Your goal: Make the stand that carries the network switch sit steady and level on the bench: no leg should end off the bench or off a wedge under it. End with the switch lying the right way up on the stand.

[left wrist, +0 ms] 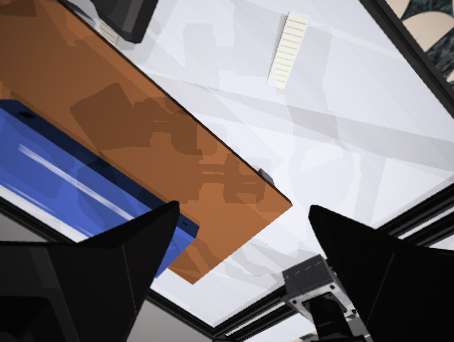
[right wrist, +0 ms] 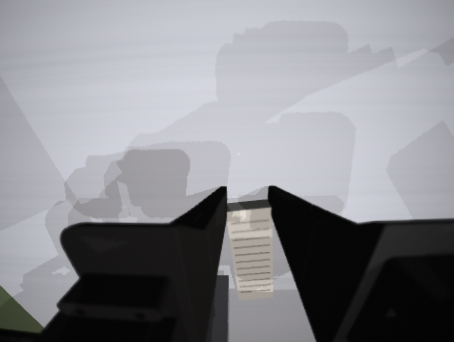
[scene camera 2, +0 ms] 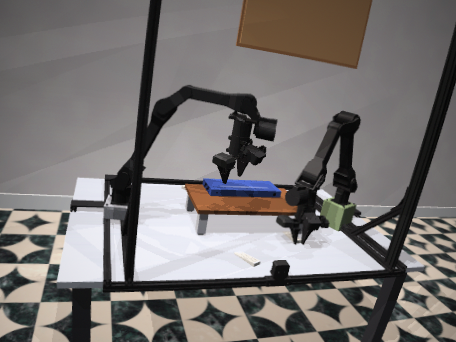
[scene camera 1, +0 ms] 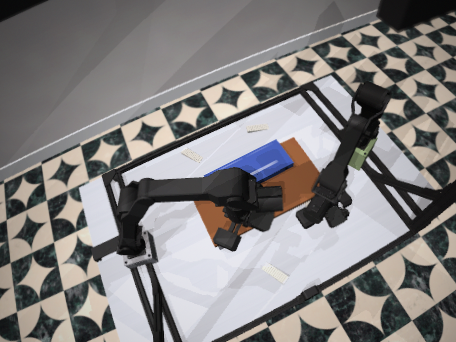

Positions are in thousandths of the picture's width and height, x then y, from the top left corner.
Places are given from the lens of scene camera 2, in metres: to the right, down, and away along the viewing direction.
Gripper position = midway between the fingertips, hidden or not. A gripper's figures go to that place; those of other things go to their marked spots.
left gripper (scene camera 2: 510,525): 0.01, 0.03, 1.21
right gripper (scene camera 2: 655,715): 0.25, 0.26, 1.32
brown stand (scene camera 2: 435,580): -0.10, 0.10, 1.31
blue network switch (scene camera 2: 473,548): -0.05, 0.06, 1.37
